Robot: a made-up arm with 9 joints. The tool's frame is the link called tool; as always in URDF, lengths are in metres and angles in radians. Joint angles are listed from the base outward.
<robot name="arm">
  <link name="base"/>
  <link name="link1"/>
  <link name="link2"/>
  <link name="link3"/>
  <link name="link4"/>
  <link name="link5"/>
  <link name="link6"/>
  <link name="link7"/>
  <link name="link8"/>
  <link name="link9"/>
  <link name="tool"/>
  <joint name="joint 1" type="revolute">
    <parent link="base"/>
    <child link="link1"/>
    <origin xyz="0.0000 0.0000 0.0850"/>
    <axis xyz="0 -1 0"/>
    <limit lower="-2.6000" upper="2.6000"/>
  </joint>
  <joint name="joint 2" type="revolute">
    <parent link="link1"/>
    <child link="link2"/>
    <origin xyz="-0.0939 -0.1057 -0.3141"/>
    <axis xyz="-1 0 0"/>
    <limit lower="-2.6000" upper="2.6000"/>
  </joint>
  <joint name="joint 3" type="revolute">
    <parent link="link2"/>
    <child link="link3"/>
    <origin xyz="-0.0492 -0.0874 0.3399"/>
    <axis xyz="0 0 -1"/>
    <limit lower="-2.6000" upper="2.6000"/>
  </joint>
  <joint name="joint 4" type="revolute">
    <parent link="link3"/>
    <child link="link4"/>
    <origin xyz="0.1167 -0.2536 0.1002"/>
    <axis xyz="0 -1 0"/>
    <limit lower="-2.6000" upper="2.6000"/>
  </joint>
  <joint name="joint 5" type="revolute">
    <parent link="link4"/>
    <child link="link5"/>
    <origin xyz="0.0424 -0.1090 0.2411"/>
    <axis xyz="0 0 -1"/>
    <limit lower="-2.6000" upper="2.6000"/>
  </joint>
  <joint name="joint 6" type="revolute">
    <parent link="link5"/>
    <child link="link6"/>
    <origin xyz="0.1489 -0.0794 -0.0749"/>
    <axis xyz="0 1 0"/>
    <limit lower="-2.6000" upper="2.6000"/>
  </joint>
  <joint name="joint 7" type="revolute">
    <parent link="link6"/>
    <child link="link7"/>
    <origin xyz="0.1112 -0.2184 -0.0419"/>
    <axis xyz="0 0 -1"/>
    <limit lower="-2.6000" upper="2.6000"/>
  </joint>
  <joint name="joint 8" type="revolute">
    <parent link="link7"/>
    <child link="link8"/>
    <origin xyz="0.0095 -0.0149 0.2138"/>
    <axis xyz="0 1 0"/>
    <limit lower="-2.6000" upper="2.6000"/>
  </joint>
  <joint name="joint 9" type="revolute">
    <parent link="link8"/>
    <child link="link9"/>
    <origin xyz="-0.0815 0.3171 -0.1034"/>
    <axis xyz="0 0 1"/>
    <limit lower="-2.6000" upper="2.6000"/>
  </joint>
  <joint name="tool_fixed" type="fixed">
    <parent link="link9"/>
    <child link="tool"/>
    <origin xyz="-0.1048 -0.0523 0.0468"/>
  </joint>
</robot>
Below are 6 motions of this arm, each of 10 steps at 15 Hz.
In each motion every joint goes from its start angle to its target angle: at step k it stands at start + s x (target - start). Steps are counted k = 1, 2, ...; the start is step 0. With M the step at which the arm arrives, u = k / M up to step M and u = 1 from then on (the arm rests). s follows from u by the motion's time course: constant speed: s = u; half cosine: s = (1 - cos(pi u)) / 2; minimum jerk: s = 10 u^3 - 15 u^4 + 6 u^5.
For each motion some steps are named. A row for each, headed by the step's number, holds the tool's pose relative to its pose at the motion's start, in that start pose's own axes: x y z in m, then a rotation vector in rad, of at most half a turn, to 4 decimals.
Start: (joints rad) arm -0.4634 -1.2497 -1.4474 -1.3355 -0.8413 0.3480 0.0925 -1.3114 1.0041
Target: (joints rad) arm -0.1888 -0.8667 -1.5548 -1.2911 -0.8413 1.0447 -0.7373 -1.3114 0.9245
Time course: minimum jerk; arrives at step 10
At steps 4, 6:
4: -0.0033 -0.0097 0.0220 0.4509 0.0082 0.0201
6: -0.0007 -0.0591 0.0501 0.9630 0.0191 -0.0910

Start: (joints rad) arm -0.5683 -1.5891 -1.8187 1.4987 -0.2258 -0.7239 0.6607 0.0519 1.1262
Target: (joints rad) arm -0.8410 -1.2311 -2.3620 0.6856 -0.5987 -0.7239 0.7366 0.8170 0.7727
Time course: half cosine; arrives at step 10
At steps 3, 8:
3: -0.0342 0.0127 -0.1382 0.3493 0.2095 -0.1232
8: -0.2638 0.1018 -0.5238 1.5143 0.8852 -0.5635

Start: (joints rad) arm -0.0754 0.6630 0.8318 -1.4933 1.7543 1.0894 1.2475 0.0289 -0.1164
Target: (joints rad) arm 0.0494 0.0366 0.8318 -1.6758 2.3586 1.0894 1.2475 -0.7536 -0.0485
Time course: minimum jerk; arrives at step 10
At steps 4, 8, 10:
4: -0.0731 -0.0135 0.0000 0.0193 -0.3064 -0.1565
8: -0.2376 -0.0862 -0.0080 0.0563 -0.9339 -0.4429
10: -0.2547 -0.0956 -0.0100 0.0604 -0.9920 -0.4690

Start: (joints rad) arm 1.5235 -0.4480 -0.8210 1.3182 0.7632 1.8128 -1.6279 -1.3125 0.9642
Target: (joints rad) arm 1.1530 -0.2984 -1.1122 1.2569 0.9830 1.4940 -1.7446 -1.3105 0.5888
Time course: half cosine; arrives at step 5
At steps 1, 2, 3, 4, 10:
1: -0.0168 -0.0036 0.0021 -0.0250 -0.0239 -0.0404
2: -0.0633 -0.0095 0.0076 -0.0916 -0.0887 -0.1455
3: -0.1251 -0.0092 0.0130 -0.1756 -0.1728 -0.2739
4: -0.1774 -0.0025 0.0149 -0.2444 -0.2440 -0.3764
10: -0.1977 0.0015 0.0147 -0.2708 -0.2719 -0.4153

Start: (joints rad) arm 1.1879 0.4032 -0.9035 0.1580 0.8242 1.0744 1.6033 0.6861 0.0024
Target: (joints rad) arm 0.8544 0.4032 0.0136 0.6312 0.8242 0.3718 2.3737 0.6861 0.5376
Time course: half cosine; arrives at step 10
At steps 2, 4, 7, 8, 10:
2: 0.0697 -0.0197 0.0632 0.1167 0.0818 0.0265
4: 0.2779 -0.1120 0.1968 0.4547 0.2723 0.0494
7: 0.6577 -0.4317 0.2650 1.1484 0.4845 -0.0614
8: 0.7322 -0.5348 0.2421 1.3303 0.5050 -0.1136
10: 0.7855 -0.6279 0.2098 1.4890 0.5116 -0.1649

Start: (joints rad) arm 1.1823 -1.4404 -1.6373 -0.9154 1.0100 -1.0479 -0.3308 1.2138 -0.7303
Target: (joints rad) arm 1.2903 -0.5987 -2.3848 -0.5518 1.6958 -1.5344 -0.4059 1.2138 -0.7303
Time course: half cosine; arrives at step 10
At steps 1, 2, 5, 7, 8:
1: -0.0065 0.0102 0.0102 -0.0062 -0.0249 -0.0105
2: -0.0250 0.0411 0.0375 -0.0227 -0.0972 -0.0378
5: -0.1190 0.2424 0.1295 -0.0785 -0.4966 -0.1078
7: -0.1761 0.3982 0.1365 -0.0863 -0.7451 -0.0820
8: -0.1960 0.4557 0.1277 -0.0851 -0.8248 -0.0598

